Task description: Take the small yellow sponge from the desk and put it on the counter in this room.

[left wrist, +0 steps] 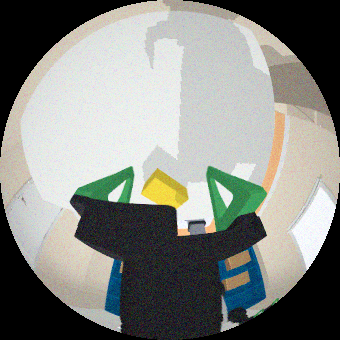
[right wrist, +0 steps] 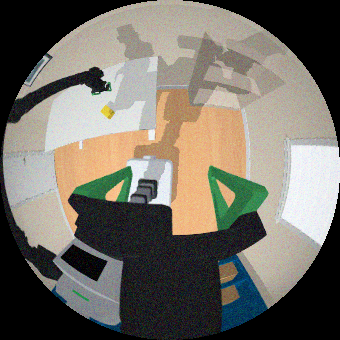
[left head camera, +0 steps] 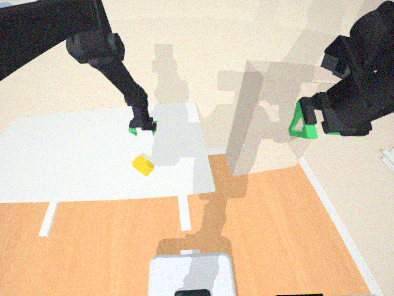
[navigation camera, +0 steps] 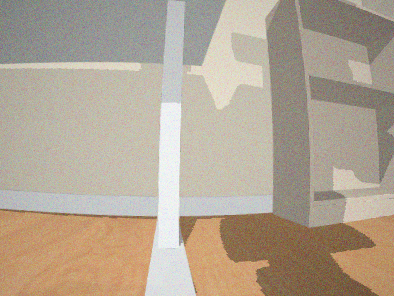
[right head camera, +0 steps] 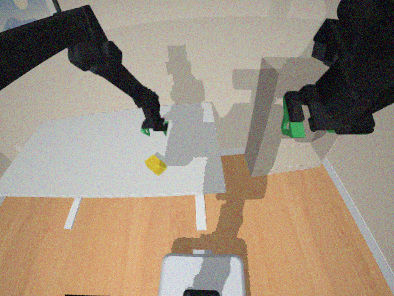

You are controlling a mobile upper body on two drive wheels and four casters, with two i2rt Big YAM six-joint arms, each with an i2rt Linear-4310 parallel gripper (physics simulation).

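The small yellow sponge lies on the white desk. My left gripper is open and empty above the desk. In the head camera views it shows farther up the picture than the sponge, apart from it; in the left wrist view the sponge shows below, between the spread fingertips. My right gripper is open and empty, far to the right of the desk. I cannot make out the counter for certain.
A beige shelf unit stands right of the desk against the wall. A white desk leg stands close in front of the navigation camera. My white base shows at the bottom of the head views. Blue shelving with brown boxes shows low in the wrist views.
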